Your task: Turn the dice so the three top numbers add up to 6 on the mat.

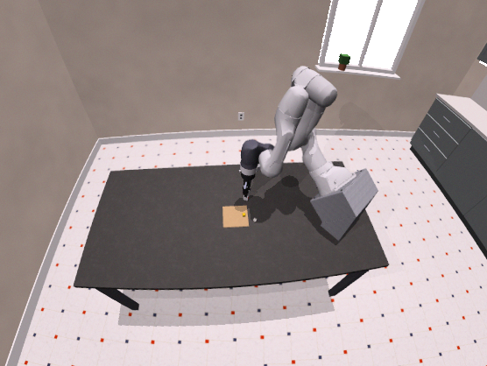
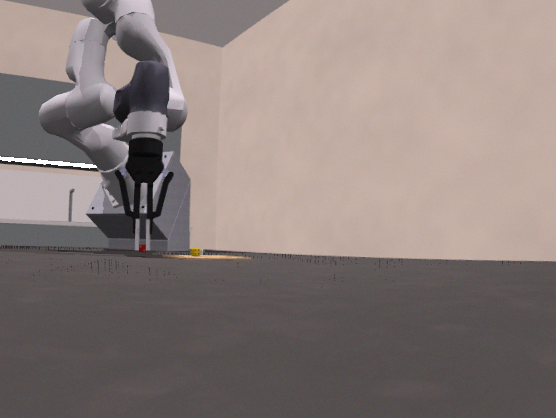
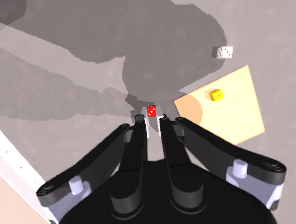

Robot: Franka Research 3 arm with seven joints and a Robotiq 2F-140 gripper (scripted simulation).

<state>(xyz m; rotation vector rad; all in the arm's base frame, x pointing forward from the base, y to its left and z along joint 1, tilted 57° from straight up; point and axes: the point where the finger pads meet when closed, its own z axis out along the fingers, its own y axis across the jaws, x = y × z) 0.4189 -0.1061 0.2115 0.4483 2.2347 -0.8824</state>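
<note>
My hand is 10 cm to the right of the yellow die, 5 cm short of it and 3 cm above it. Round my hand: tan mat: 10 cm ahead, 9 cm to the left, 4 cm below; then red die: 3 cm below; then white die: 16 cm to the left, 4 cm below, 1 cm ahead.
</note>
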